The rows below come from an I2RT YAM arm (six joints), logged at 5 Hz.
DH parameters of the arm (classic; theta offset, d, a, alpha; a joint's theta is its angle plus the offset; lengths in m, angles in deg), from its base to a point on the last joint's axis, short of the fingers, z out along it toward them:
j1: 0 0.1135 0.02 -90
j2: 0 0 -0.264 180
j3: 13.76 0 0.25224 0
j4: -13.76 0 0.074 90
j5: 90 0 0 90
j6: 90 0.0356 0 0
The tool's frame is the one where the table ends.
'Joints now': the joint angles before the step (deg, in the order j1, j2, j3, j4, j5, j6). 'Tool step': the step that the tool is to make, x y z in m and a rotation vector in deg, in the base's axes. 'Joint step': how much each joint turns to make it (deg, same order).
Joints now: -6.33, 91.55, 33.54, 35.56, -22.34, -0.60
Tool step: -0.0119, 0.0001, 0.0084, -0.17, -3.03, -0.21
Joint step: -0.25, -3.67, -2.69, 2.12, -0.10, 0.16
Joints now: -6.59, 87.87, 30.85, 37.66, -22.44, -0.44
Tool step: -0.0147, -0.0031, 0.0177, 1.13, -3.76, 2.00
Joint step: -1.41, -5.94, -1.98, -0.14, -3.73, 0.55
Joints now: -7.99, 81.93, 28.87, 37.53, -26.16, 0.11
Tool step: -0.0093, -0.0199, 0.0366, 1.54, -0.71, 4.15
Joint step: -5.48, -7.18, 4.49, -11.87, -9.72, -1.17
